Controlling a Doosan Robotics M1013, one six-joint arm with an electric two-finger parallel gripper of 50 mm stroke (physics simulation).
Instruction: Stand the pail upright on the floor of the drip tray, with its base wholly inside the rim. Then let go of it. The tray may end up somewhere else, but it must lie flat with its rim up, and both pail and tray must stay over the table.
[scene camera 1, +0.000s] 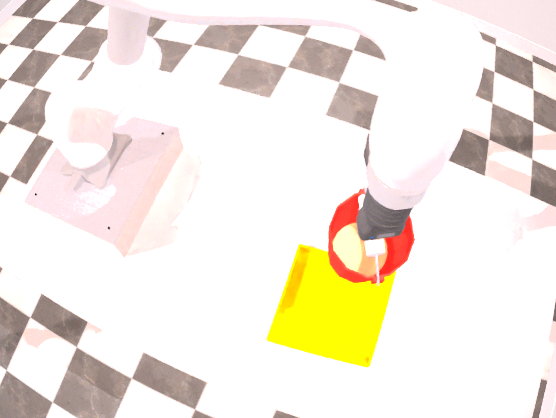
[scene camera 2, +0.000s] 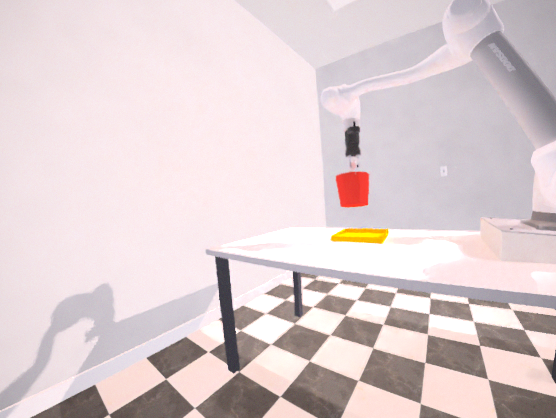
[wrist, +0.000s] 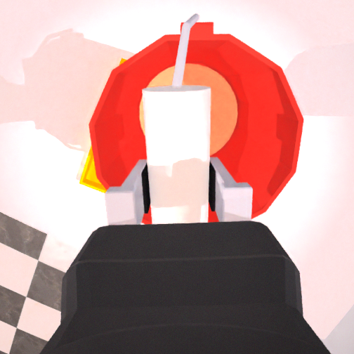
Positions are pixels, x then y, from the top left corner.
Scene:
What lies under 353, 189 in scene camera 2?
A red pail.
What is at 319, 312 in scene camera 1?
A yellow drip tray.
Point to my gripper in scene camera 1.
370, 228

